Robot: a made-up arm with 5 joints. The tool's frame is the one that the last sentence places.
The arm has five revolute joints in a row. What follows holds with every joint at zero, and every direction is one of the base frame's.
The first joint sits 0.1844 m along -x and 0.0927 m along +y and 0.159 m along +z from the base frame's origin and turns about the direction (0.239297, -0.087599, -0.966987).
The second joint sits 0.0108 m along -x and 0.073 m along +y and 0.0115 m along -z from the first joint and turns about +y.
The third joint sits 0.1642 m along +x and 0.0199 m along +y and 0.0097 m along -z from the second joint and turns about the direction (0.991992, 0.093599, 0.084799).
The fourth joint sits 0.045 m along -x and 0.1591 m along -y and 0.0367 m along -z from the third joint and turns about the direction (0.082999, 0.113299, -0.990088).
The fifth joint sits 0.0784 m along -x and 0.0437 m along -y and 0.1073 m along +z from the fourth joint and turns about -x.
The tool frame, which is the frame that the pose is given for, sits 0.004 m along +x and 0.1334 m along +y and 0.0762 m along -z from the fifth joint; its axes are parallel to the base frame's.
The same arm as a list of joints. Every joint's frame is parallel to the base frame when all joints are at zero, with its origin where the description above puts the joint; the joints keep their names.
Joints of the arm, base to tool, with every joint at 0 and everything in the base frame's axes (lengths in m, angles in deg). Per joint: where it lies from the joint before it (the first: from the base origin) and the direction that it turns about. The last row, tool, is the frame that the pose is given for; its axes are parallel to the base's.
joint 1: offset -0.1844 0.0927 0.1590 axis 0.239297 -0.087599 -0.966987
joint 2: offset -0.0108 0.0730 -0.0115 axis 0 1 0
joint 3: offset 0.1642 0.0199 -0.0097 axis 0.991992 0.093599 0.084799
joint 4: offset -0.0450 -0.1591 -0.0367 axis 0.082999 0.113299 -0.990088
joint 5: offset -0.0784 -0.0437 0.1073 axis -1 0 0
tool: offset 0.0040 0.1334 -0.0762

